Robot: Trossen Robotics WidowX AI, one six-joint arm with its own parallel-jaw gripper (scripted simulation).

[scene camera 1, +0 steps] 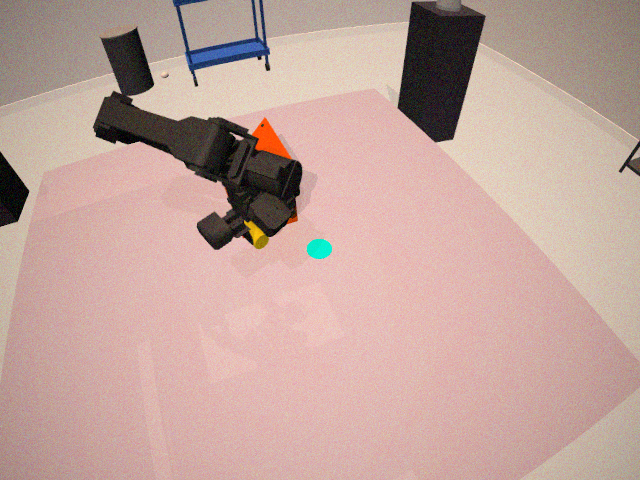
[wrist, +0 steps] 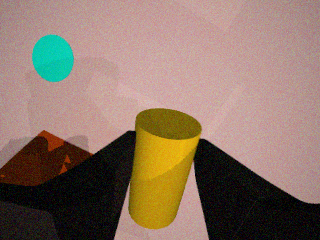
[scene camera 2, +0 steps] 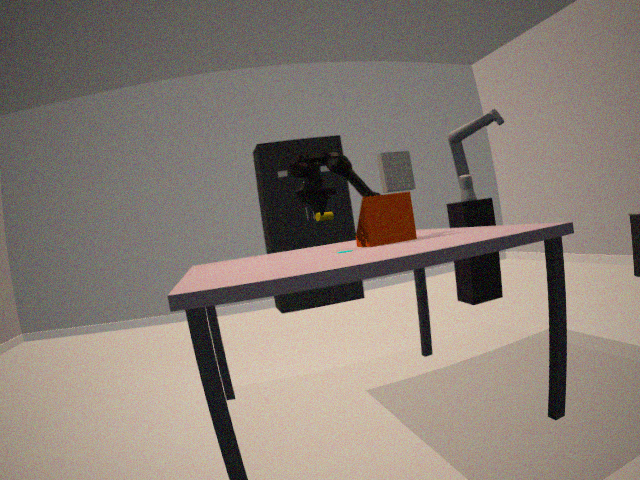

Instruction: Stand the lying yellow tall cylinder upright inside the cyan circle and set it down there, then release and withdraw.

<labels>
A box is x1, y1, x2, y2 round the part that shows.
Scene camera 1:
my gripper: [197, 182, 299, 249]
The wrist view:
my gripper: [0, 131, 319, 239]
yellow cylinder: [128, 108, 202, 228], held by my gripper
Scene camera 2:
my gripper: [295, 176, 335, 215]
</labels>
